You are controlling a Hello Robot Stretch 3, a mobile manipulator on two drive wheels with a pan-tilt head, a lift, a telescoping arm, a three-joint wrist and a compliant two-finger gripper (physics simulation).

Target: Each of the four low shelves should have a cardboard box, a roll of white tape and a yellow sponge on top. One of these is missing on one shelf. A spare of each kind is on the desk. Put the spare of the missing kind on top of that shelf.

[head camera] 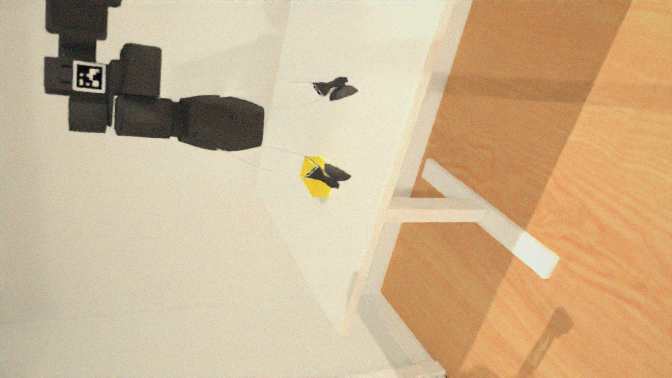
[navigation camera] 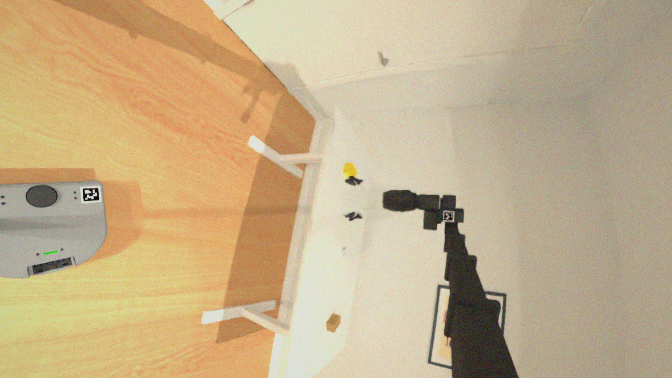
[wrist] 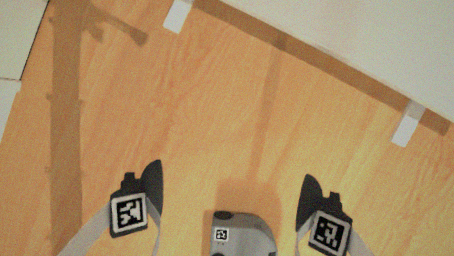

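Pixels of known places: gripper, fingertip midpoint: (head camera: 352, 134) (navigation camera: 344, 198) (wrist: 230, 186); robot's base, origin of the base link: (navigation camera: 42, 195) (wrist: 221, 241).
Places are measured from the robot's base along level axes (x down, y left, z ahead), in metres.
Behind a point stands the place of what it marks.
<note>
A yellow sponge (head camera: 318, 190) {x -0.754, y -1.174, z 0.106 m} (navigation camera: 349, 170) {x -0.760, y -1.160, z 0.078 m} is on the white desk (head camera: 335, 245) {x -0.720, y -1.126, z 0.238 m} (navigation camera: 320, 280) {x -0.720, y -0.875, z -0.496 m} (wrist: 375, 40) {x -0.720, y -0.839, z -0.261 m}. A brown cardboard box (navigation camera: 333, 322) {x -0.761, y -0.942, z -0.798 m} is farther along the desk in the navigation view. Between them is a small grey mark (navigation camera: 344, 250) {x -0.742, y -1.130, z -0.411 m}, possibly the white tape roll, hard to make out against the white top. My gripper (head camera: 331, 132) {x -0.963, y -0.643, z -0.021 m} (navigation camera: 353, 198) {x -0.963, y -0.643, z -0.021 m} (wrist: 230, 186) {x -0.963, y -0.643, z -0.021 m} is open, its fingers wide apart with nothing between them. One finger partly covers the sponge in the head view; its height above the desk is unclear. The low shelves do not show.
The robot's grey base (navigation camera: 65, 225) {x -0.160, y -0.049, z -0.104 m} (wrist: 245, 232) {x -0.160, y -0.150, z -0.108 m} is on the wooden floor in front of the desk. Desk feet (head camera: 535, 255) (navigation camera: 230, 312) stick out over the floor. A door with a handle (navigation camera: 383, 58) {x -0.932, y -1.357, z 0.843 m} is beside the desk. A framed picture hangs behind my arm (navigation camera: 475, 320) {x -1.296, y -0.225, z -0.082 m}.
</note>
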